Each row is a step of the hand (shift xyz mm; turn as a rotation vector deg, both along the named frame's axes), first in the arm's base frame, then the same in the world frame.
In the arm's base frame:
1: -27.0 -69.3 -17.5 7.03 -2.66 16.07
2: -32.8 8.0 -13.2 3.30 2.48 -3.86
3: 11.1 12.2 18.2 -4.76 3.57 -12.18
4: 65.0 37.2 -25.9 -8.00 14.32 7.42
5: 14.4 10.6 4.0 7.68 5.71 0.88
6: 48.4 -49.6 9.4 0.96 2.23 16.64
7: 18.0 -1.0 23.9 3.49 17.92 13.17
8: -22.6 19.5 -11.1 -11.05 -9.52 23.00
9: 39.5 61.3 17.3 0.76 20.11 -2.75
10: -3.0 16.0 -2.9 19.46 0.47 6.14
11: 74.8 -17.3 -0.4 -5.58 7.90 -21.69
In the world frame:
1: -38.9 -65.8 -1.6 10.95 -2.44 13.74
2: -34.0 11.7 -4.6 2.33 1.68 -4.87
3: 17.2 11.8 13.0 -7.57 3.30 -10.75
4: 58.9 25.3 -46.6 -3.80 15.85 7.65
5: 16.1 8.7 -1.3 8.23 4.58 -1.89
6: 42.8 -55.3 1.4 5.92 3.31 15.39
7: 23.8 -1.8 18.1 9.20 18.16 9.62
8: -22.3 21.7 -6.7 -5.09 -6.06 26.06
9: 49.8 56.0 -1.1 2.32 19.52 -5.10
10: -1.8 16.0 -3.8 20.32 -1.91 0.52
11: 69.0 -28.0 -18.8 -10.55 6.98 -20.10

